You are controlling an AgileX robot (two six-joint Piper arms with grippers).
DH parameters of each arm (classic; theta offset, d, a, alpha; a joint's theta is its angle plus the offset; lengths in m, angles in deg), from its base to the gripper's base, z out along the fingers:
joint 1: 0 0.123 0 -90
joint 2: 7.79 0 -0.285 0
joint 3: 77.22 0 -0.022 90
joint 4: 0 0.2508 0 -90
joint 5: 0 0 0.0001 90
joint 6: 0 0.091 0 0
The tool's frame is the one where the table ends.
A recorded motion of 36 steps. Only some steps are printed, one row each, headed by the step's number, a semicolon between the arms.
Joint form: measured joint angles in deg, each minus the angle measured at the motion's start. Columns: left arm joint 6, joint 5, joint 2, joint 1, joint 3, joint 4; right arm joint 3, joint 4, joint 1, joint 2, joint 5, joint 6.
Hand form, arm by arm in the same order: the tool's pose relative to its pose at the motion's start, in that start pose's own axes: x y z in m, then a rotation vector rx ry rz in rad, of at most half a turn. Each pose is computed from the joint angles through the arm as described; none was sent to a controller.
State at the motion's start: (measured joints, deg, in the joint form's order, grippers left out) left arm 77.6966 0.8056 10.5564 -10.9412 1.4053 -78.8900; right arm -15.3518 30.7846 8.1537 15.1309 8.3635 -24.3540
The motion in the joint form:
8: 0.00 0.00 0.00 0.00 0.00 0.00; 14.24 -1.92 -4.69 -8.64 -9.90 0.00
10: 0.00 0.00 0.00 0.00 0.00 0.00; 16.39 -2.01 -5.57 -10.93 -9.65 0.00
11: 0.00 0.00 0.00 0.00 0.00 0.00; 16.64 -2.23 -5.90 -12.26 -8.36 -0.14
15: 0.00 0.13 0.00 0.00 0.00 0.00; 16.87 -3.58 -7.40 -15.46 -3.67 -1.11
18: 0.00 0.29 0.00 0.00 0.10 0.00; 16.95 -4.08 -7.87 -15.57 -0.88 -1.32
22: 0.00 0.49 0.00 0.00 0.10 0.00; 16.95 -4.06 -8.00 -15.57 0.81 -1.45
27: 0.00 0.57 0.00 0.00 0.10 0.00; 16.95 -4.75 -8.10 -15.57 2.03 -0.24
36: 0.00 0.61 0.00 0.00 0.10 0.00; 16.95 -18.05 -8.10 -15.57 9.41 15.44
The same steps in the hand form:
8: 0.0000 0.0000 0.0000 0.0000 0.0000 0.0000; 0.0590 -0.0191 -0.0094 0.1638 -0.0669 -0.0297
10: 0.0000 0.0000 0.0000 0.0000 0.0000 0.0000; 0.0696 -0.0206 -0.0118 0.1771 -0.0667 -0.0311
11: 0.0000 0.0000 0.0000 0.0000 0.0000 0.0000; 0.0716 -0.0199 -0.0133 0.1724 -0.0648 -0.0374
15: 0.0000 -0.0002 0.0000 0.0022 0.0005 0.0000; 0.0767 -0.0179 -0.0169 0.1640 -0.0395 -0.0773
18: 0.0007 -0.0004 0.0000 0.0049 0.0028 0.0000; 0.0812 -0.0169 -0.0167 0.1539 0.0054 -0.0860
22: 0.0008 -0.0007 0.0000 0.0083 0.0036 0.0000; 0.0837 -0.0161 -0.0166 0.1444 0.0325 -0.0857
27: 0.0008 -0.0009 0.0000 0.0097 0.0039 0.0000; 0.0855 -0.0156 -0.0166 0.1399 0.0521 -0.0748
36: 0.0008 -0.0009 0.0000 0.0104 0.0040 0.0000; 0.0980 -0.0177 -0.0184 0.1633 0.1866 -0.0176

